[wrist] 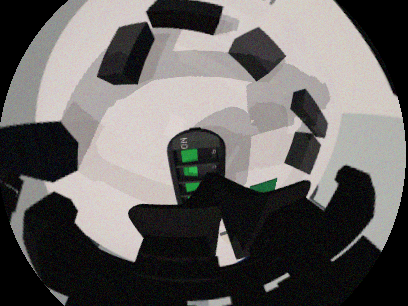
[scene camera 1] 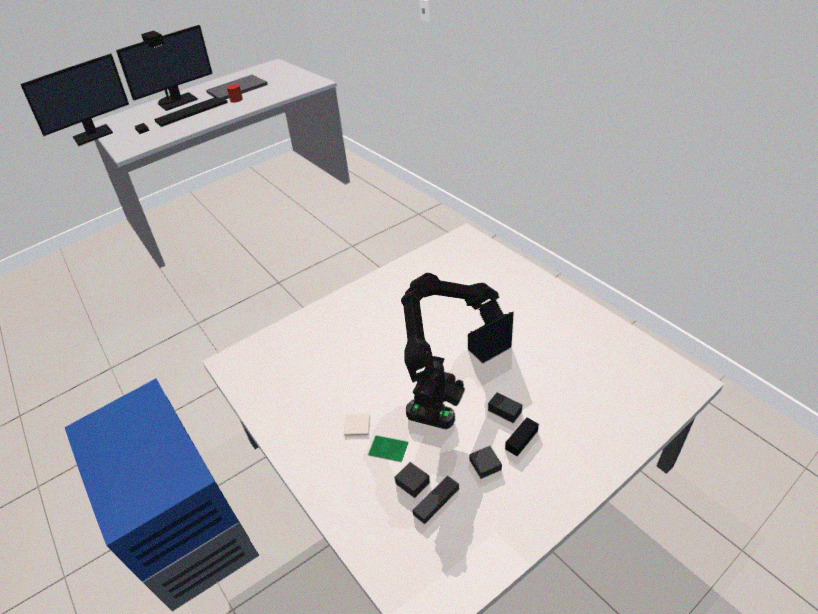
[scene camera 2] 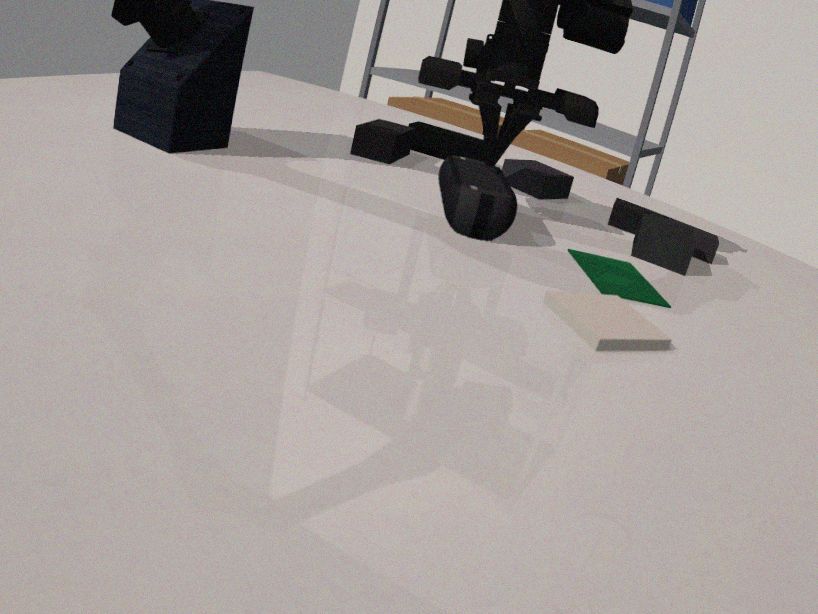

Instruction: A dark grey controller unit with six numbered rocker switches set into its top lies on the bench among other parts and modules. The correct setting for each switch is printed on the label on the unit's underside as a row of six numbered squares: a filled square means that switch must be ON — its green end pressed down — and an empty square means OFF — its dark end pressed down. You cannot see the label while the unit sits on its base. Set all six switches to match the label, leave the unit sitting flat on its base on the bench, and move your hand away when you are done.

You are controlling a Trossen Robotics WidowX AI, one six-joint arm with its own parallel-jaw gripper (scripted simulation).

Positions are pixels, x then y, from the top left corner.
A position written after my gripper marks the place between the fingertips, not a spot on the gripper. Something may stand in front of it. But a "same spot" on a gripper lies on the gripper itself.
my gripper: wrist; scene camera 1 437, 414; scene camera 2
same spot on my gripper: [scene camera 2: 518, 115] = [wrist: 241, 257]
